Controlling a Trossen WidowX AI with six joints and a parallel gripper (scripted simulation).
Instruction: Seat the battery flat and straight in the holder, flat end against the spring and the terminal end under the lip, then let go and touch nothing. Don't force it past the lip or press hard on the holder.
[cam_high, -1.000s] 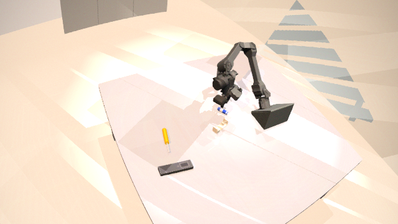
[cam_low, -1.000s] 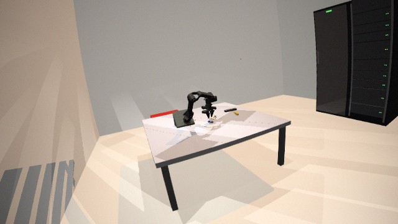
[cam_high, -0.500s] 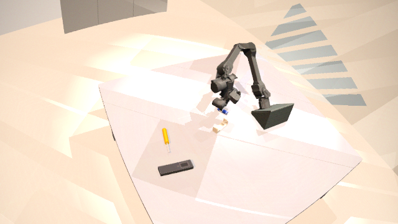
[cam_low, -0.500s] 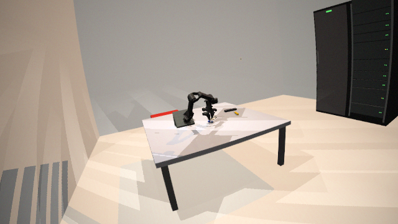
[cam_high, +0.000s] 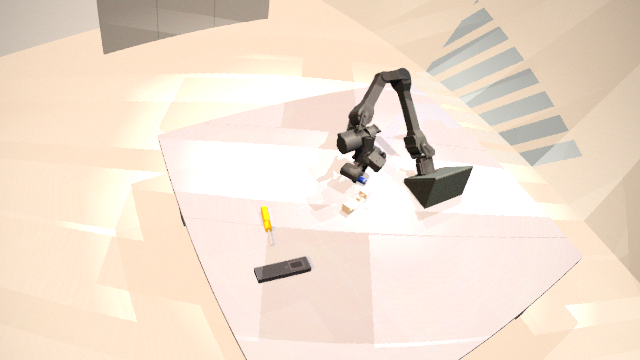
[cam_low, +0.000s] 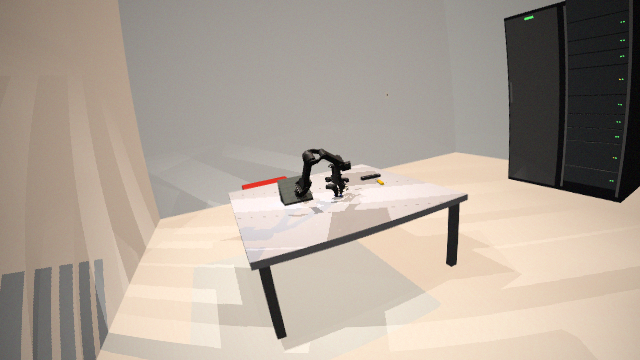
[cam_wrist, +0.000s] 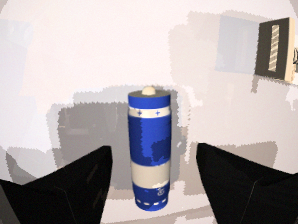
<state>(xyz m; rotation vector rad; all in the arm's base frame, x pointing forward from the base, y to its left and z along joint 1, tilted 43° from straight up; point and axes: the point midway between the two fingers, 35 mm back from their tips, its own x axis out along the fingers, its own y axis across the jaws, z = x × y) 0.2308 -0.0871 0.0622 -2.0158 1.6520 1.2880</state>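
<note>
Right now my gripper tip is right at the blue-and-cream battery. The rest, counted from my gripper tip: yellow-handled screwdriver 370 mm ahead, 90 mm to the left; dark remote 400 mm ahead, 250 mm to the left, 10 mm above.
</note>
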